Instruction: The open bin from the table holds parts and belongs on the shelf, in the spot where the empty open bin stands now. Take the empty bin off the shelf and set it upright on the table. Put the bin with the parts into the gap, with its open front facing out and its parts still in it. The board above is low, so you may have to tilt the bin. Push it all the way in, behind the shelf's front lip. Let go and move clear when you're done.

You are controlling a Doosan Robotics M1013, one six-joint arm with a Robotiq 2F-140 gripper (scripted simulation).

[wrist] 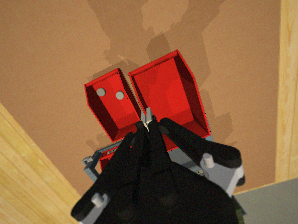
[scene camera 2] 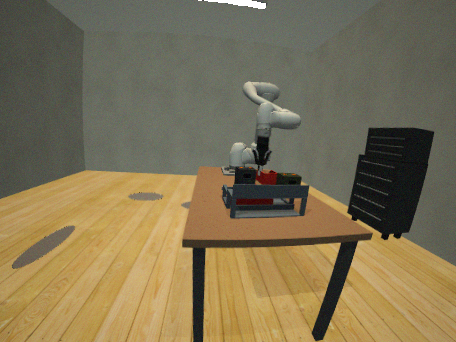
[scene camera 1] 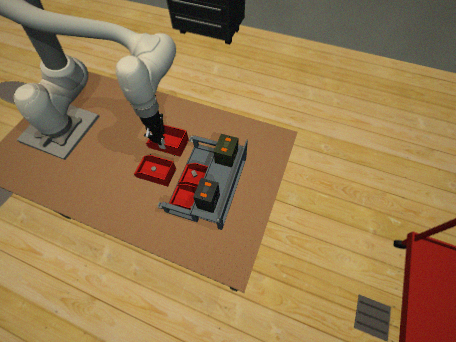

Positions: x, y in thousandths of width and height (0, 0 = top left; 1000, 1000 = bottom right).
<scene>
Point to a red bin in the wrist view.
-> At 394, 525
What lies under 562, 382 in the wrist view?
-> A red bin.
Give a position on a red bin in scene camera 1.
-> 363, 496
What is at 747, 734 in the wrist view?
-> The gripper.
</scene>
